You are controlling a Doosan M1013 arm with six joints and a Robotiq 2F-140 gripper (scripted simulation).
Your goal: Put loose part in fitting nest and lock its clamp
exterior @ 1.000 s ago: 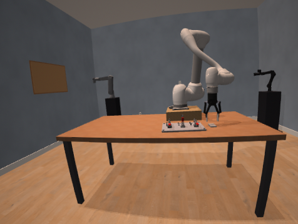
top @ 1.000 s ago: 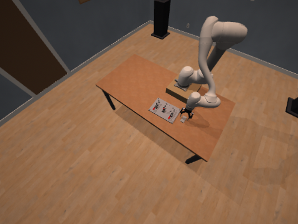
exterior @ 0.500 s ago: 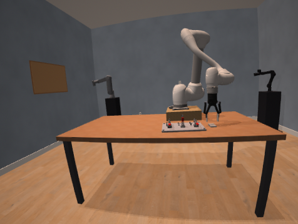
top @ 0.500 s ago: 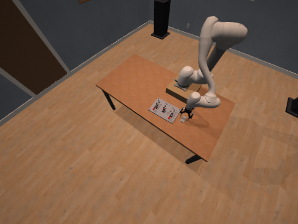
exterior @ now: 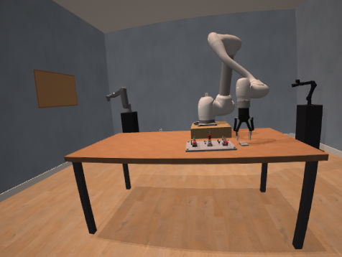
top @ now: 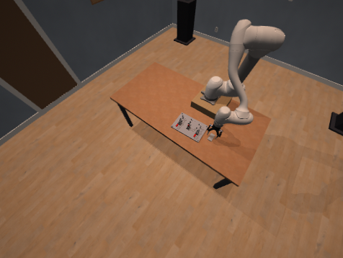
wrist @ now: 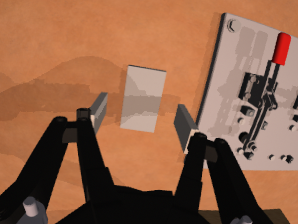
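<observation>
Now: the loose part 5 cm below my hand. The rest, counted from my hand: fixture 3 cm ahead, 26 cm to the right, 5 cm below.
</observation>
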